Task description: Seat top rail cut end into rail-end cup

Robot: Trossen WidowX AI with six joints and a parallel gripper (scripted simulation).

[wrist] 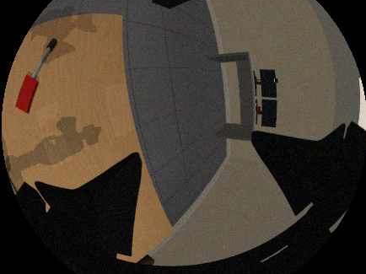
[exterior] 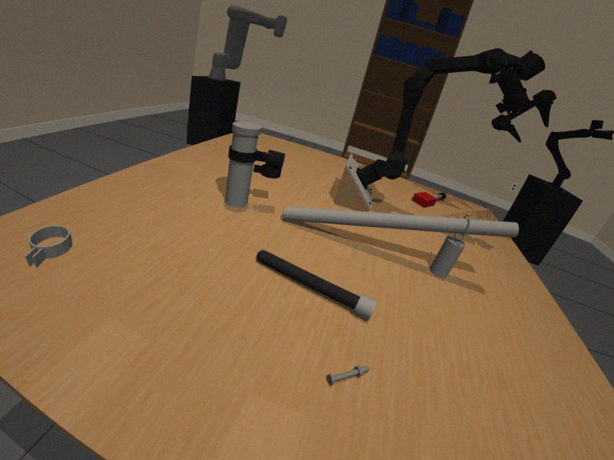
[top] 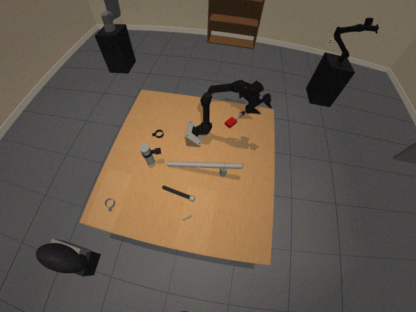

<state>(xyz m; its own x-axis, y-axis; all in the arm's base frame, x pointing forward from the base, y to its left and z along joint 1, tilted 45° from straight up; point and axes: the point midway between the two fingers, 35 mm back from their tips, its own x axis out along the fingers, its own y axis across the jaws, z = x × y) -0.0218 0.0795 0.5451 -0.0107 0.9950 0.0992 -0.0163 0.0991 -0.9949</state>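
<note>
Right now the black rail-end cup is 28 cm ahead of my gripper tip, 70 cm to the right of it and 25 cm below it. Also, from my gripper tip: short grey post 31 cm ahead, 22 cm to the right, 28 cm below; bolt 67 cm ahead, 41 cm to the right, 38 cm below; red-headed tool 22 cm behind, 15 cm to the right, 37 cm below.
</note>
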